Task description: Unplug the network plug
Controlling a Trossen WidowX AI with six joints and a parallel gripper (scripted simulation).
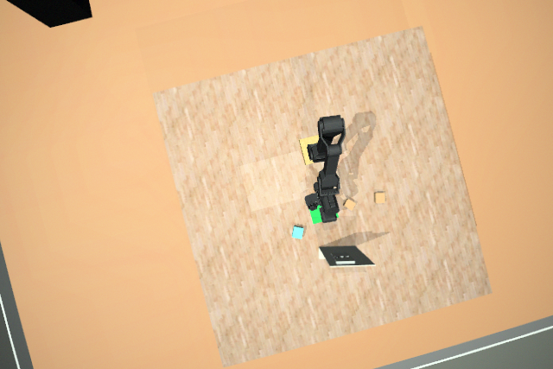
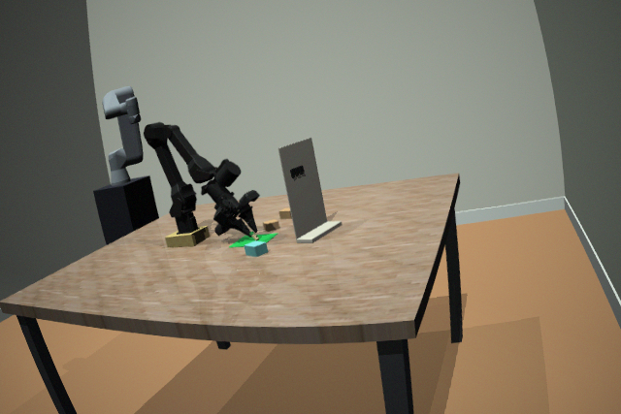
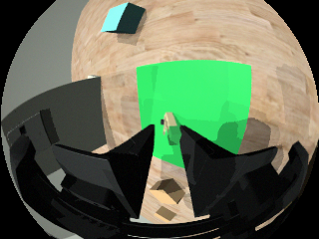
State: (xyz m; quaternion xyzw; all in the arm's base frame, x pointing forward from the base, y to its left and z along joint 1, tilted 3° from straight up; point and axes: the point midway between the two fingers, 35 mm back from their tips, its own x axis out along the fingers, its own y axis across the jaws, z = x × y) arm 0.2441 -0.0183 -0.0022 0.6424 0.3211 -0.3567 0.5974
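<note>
The tan network plug is right at my gripper tip. From my gripper tip the other things lie so: marked green square: 2 cm below, 1 cm behind; then upright panel: 18 cm ahead, 10 cm above, 1 cm to the left; then cyan block: 14 cm to the right, 7 cm ahead.
</note>
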